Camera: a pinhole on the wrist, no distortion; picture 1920 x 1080 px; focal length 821.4 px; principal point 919.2 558.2 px. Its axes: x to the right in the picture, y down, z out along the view. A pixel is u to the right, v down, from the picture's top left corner.
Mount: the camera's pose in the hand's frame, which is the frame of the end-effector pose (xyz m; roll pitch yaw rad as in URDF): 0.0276 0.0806 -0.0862 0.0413 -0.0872 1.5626
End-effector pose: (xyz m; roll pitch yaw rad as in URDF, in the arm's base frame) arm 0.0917 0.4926 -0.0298 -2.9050 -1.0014 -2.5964
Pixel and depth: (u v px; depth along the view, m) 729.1 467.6 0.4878
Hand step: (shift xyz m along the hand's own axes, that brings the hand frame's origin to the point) 0.1002 -0.0747 0.3873
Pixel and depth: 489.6 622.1 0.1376
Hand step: 0.0219 -0.0031 0.0449
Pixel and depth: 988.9 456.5 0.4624
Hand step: 0.1039 0.0790 0.3751
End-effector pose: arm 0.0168 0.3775 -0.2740 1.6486 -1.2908 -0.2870
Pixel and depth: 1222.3 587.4 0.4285
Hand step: 0.0311 0.2008 0.3547
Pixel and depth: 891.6 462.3 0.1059
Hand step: 0.0442 0.0677 0.0184
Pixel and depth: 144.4 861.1 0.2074
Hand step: -0.0420 -0.1320 0.1063
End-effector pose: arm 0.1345 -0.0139 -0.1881 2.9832 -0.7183 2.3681
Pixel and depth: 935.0 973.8 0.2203
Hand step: -0.0748 0.0661 0.1380
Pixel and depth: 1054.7 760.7 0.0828
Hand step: 0.0107 0.0871 -0.0018
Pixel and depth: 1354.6 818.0 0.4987
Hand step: -0.1076 0.3011 0.4397
